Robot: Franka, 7 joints.
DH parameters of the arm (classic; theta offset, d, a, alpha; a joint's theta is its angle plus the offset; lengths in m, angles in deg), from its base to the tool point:
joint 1: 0 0.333 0 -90
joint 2: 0 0 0 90
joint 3: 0 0.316 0.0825 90
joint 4: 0 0 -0.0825 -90
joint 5: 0 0.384 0 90
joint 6: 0 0 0.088 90
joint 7: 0 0.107 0 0
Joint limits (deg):
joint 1: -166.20..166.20
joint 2: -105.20..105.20
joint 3: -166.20..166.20
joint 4: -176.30..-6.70
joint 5: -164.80..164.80
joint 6: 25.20..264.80
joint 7: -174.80..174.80
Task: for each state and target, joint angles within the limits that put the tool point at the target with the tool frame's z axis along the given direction. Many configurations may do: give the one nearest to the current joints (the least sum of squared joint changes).
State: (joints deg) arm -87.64 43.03 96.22 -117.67 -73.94 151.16 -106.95
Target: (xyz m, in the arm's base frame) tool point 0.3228 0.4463 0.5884 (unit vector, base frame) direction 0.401 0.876 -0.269
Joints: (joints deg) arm -38.89 37.15 100.96 -112.76 -99.97 171.20 -106.95
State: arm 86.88 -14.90 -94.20 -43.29 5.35 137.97 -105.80
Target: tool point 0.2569 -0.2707 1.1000 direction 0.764 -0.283 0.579
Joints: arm 83.20 -15.22 -94.35 -38.46 6.66 165.90 -105.80
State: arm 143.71 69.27 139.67 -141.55 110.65 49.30 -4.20
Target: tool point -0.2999 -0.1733 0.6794 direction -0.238 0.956 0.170
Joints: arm 151.28 85.75 122.33 -128.72 110.95 31.55 -4.20
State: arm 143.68 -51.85 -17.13 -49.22 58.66 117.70 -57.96
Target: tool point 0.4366 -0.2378 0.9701 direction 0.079 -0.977 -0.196
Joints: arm 166.20 -59.51 3.79 -42.73 107.94 86.79 -57.96
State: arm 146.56 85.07 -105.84 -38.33 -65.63 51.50 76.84
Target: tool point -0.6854 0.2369 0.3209 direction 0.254 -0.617 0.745
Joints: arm 158.14 102.49 -125.74 -6.86 -86.24 52.14 76.84
